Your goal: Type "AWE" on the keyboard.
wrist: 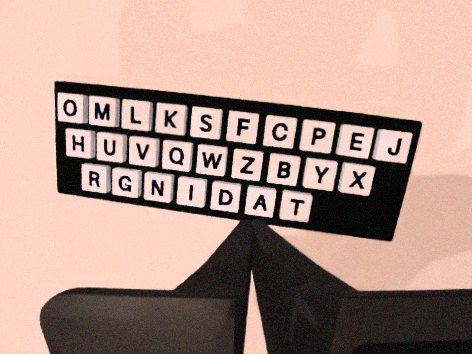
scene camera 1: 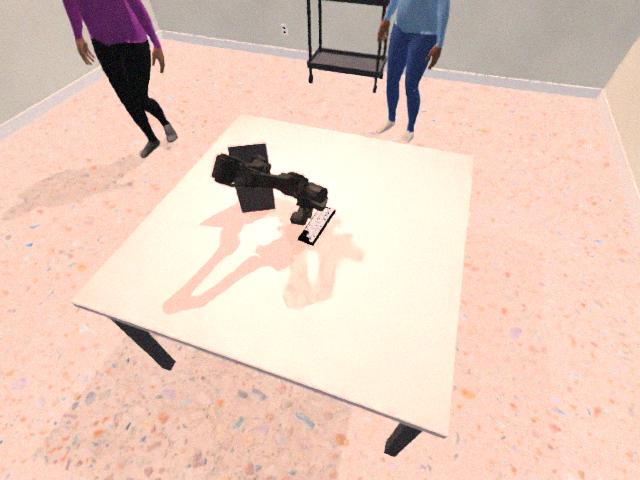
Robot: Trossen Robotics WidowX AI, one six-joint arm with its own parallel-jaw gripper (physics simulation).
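Pixels of known places: gripper, between the fingertips: (wrist: 250, 229) (scene camera 1: 310, 218); arm's base, origin of its link: (scene camera 1: 257, 166).
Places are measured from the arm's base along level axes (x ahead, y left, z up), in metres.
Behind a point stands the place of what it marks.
The black keyboard (scene camera 1: 318, 225) {x 0.261, y -0.072, z -0.207 m} (wrist: 357, 215) {x 0.214, y -0.137, z -0.207 m} with white letter keys lies flat on the table. In the wrist view, the A key (wrist: 259, 202) {x 0.229, y -0.082, z -0.202 m} is in the lowest row between D and T, the W key (wrist: 211, 160) {x 0.256, y -0.058, z -0.202 m} in the middle row between Q and Z, and the E key (wrist: 356, 142) {x 0.257, y -0.136, z -0.202 m} in the top row between P and J. My gripper (wrist: 250, 229) {x 0.230, y -0.079, z -0.162 m} is shut and empty. Its joined tips show at the keyboard's lower edge, just below the A key, covering none of these three keys. Their height above the keyboard is hard to tell.
The white table (scene camera 1: 392, 310) {x 0.598, y -0.388, z -0.218 m} carries the arm's dark base plate (scene camera 1: 256, 198) {x -0.013, y -0.036, z -0.143 m} beside the keyboard. Arm shadows fall across the table top. Two people, one in a purple top (scene camera 1: 114, 23) and one in a blue top (scene camera 1: 421, 18), stand beyond the table near a black cart (scene camera 1: 345, 63).
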